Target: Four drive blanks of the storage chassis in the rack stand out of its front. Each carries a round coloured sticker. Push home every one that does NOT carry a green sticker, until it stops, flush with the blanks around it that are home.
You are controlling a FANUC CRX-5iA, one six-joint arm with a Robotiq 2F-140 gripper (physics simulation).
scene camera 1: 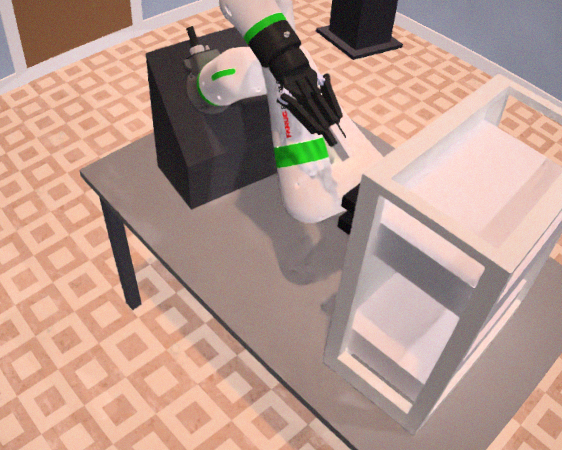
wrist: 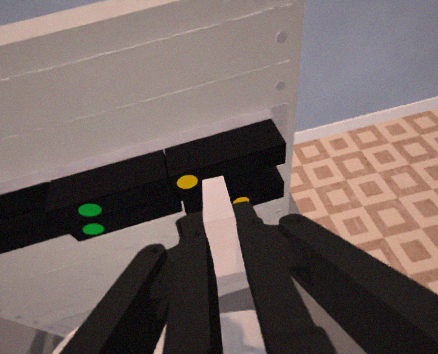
Labels:
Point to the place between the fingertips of my gripper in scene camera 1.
348, 158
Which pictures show the rack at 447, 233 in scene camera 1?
Scene camera 1 and the wrist view: all of them.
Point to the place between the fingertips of my gripper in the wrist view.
216, 197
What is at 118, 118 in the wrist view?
A rack.

